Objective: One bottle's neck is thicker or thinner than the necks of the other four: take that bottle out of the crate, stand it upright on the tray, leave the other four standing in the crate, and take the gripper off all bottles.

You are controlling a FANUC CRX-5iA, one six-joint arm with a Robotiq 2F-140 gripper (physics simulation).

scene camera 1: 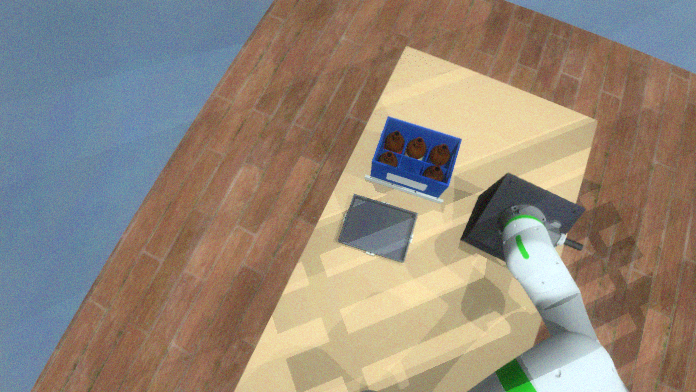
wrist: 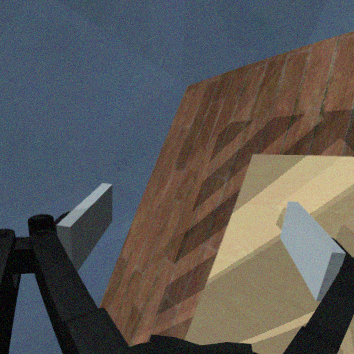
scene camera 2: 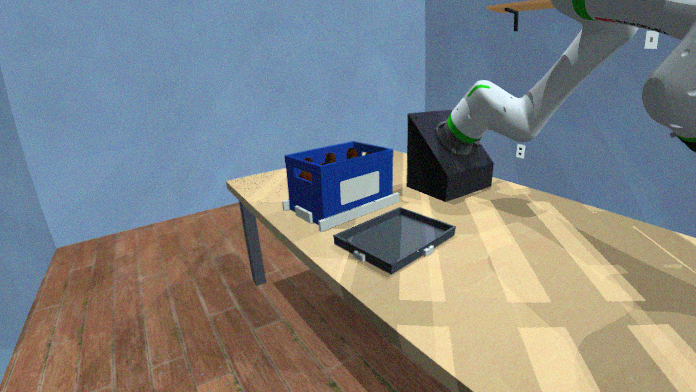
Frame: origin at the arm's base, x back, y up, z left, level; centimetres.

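Seen in the pictures: gripper, fingertip midpoint: (wrist: 197, 211); arm's base at its link origin: (scene camera 1: 521, 223) (scene camera 2: 452, 139).
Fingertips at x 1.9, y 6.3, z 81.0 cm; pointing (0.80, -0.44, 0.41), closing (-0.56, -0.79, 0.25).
Pixels of each thing's top centre, then the offset from my fingertips to it. "spot": a spot on its surface instead.
- blue crate at its top centre: (scene camera 2: 339, 151) (scene camera 1: 417, 149) dz -91.6, dx -42.8, dy -6.3 cm
- flat dark tray at a spot on its surface: (scene camera 2: 395, 237) (scene camera 1: 378, 227) spot: dz -64.3, dx -44.9, dy -23.3 cm
A blue crate (scene camera 1: 435, 189) (scene camera 2: 306, 194) stands toward the far end of the table. It holds five brown bottles: back left (scene camera 1: 395, 142), back middle (scene camera 1: 416, 148), back right (scene camera 1: 440, 155), front left (scene camera 1: 388, 160) and front right (scene camera 1: 435, 173). The front middle compartment holds no bottle. The necks are too small and dark to compare. A flat dark tray (scene camera 1: 375, 227) (scene camera 2: 395, 237) lies in front of the crate with nothing on it. My gripper (wrist: 197, 211) is open and empty, its two pale pads wide apart. It is away from the crate and tray, which do not show in the wrist view.
A black wedge-shaped pedestal (scene camera 1: 487, 225) (scene camera 2: 427, 165) carries the arm's base, right of the crate. Pale rails (scene camera 2: 357, 212) edge the crate's foot. Small pale blocks (scene camera 2: 359, 256) touch the tray's side. A wooden wall shelf (scene camera 2: 522, 6) is high at the back right.
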